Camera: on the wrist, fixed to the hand. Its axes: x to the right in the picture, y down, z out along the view.
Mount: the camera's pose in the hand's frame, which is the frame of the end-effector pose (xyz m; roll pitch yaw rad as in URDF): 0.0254 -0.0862 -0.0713 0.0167 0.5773 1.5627
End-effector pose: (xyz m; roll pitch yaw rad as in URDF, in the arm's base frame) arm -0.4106 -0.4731 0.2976 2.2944 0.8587 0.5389
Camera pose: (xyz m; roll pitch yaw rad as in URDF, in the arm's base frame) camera -0.4644 -0.3765 0.2670 1.7164 -0.6962 0.3478
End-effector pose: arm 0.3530 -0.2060 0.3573 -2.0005 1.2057 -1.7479
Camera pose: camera 0.3052 -0.3092 0.3722 1.9048 0.1984 2.4332
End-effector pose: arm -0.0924 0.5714 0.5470 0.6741 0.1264 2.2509
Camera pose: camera -0.0818 0.5946 0.4352 0.1488 -0.0951 -2.4805
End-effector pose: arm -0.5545 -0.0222 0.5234 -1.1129 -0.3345 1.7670
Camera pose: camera -0.4561 0.0065 0.5750 -1.8741 1.2100 1.4228
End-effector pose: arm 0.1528 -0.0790 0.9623 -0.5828 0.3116 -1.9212
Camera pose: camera 0.0413 -0.0601 0.9430 0.6905 1.0649 0.2522
